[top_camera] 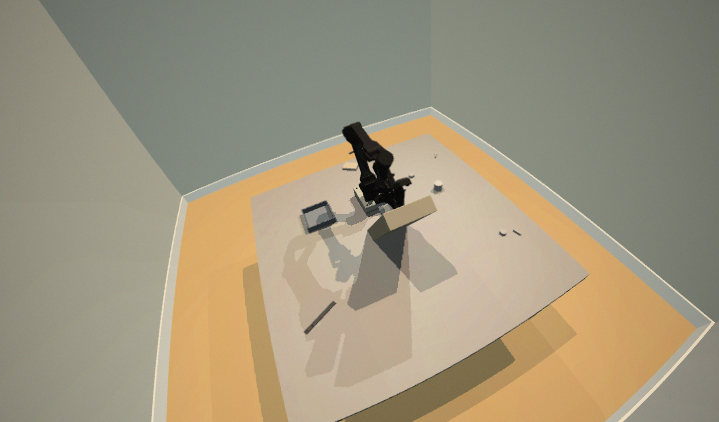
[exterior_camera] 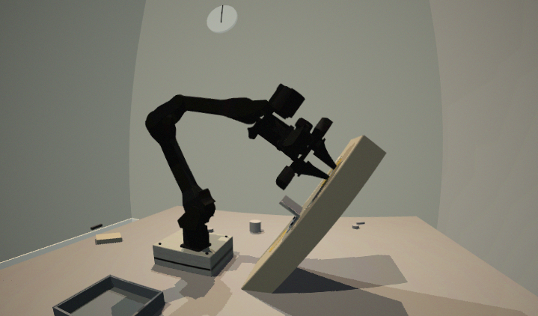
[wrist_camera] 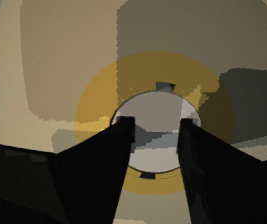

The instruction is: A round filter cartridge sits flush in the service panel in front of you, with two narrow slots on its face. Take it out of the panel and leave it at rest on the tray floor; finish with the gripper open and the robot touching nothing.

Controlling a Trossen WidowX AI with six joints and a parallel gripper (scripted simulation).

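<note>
The round grey filter cartridge is 10 mm below my gripper tip and 10 mm ahead of it. The rest, counted from my gripper tip: tray 350 mm to the right, 350 mm behind, 250 mm below; tan block 710 mm behind, 260 mm below, 100 mm to the right; tan service panel 80 mm below, 40 mm behind, 10 mm to the right.
</note>
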